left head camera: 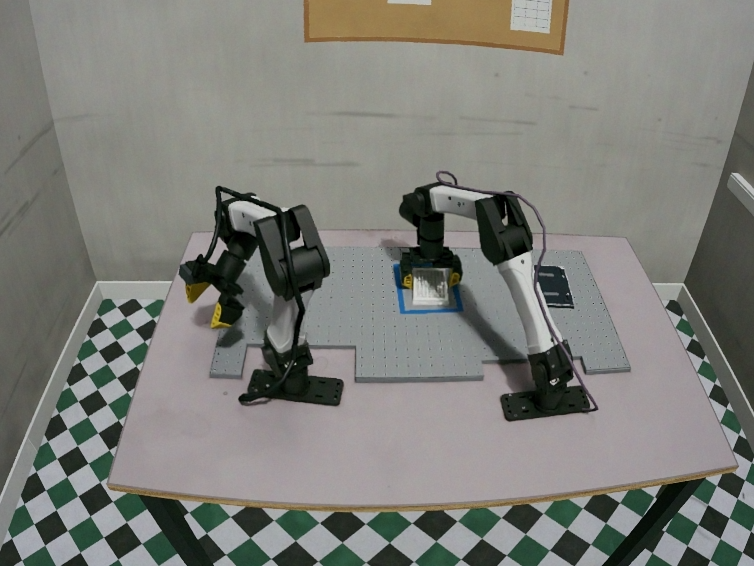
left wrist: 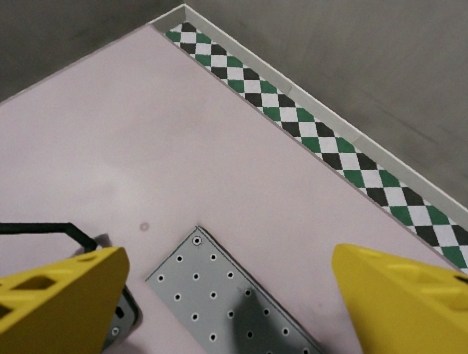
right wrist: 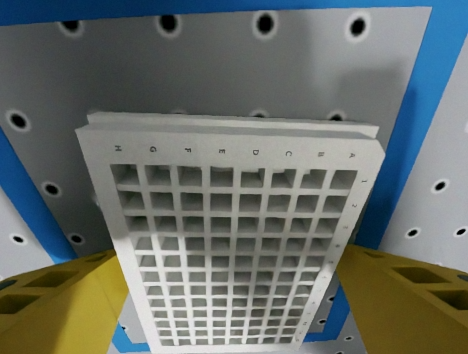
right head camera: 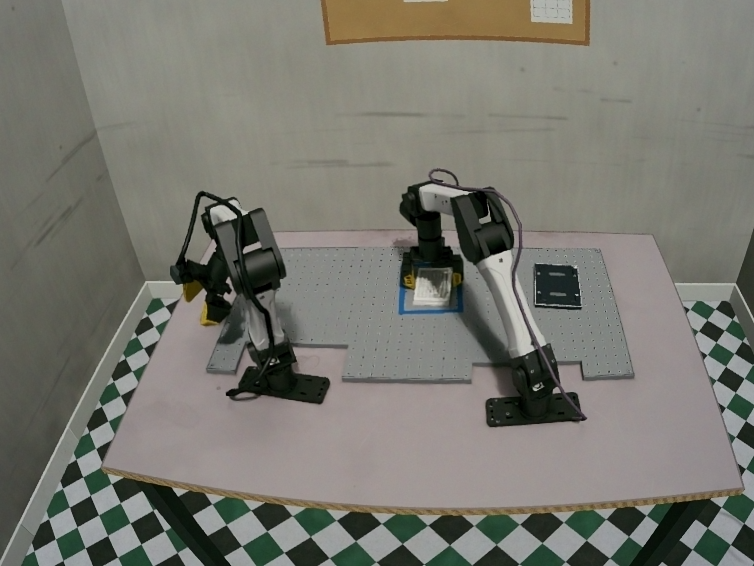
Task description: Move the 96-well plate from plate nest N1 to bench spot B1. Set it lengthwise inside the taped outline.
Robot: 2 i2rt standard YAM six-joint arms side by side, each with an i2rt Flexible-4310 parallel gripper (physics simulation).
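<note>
The white 96-well plate lies flat on the pegboard, inside the blue taped outline, its long sides running from back to front. It appears to rest on the board. My right gripper points straight down over the plate; its yellow fingers stand open on either side of the long edges, very close to them, with their tips partly hidden by the plate. My left gripper is open and empty above the table's left side.
A dark plate nest with no plate on it sits on the grey pegboard at the right. The right arm's white link partly covers its left side in the left head view. The pegboard's corner shows below the left gripper.
</note>
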